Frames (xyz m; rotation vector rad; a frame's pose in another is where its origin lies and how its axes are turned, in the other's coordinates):
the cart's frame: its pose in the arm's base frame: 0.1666 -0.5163 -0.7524 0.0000 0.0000 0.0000
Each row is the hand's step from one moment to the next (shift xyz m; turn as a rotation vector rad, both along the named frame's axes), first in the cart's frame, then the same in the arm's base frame.
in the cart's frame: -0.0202 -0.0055 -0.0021 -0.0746 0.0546 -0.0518
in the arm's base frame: -0.0202 -0.0055 -0.0021 -0.0746 0.0546 -0.0518
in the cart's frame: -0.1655 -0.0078 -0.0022 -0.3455 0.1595 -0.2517
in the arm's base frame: -0.1655 -0.0078 -0.0022 -0.3455 0.1595 -0.2517
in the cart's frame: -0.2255 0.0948 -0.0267 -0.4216 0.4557 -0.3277
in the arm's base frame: -0.2255 0.0948 -0.0267 -0.4216 0.4557 -0.3277
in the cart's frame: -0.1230 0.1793 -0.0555 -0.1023 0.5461 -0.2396
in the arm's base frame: -0.1230 0.1793 -0.0555 -0.1023 0.5461 -0.2396
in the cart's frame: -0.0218 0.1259 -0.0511 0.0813 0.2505 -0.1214
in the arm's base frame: -0.0218 0.1259 -0.0511 0.0813 0.2505 -0.1214
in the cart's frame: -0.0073 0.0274 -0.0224 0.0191 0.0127 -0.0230
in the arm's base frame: -0.0073 0.0274 -0.0224 0.0191 0.0127 -0.0230
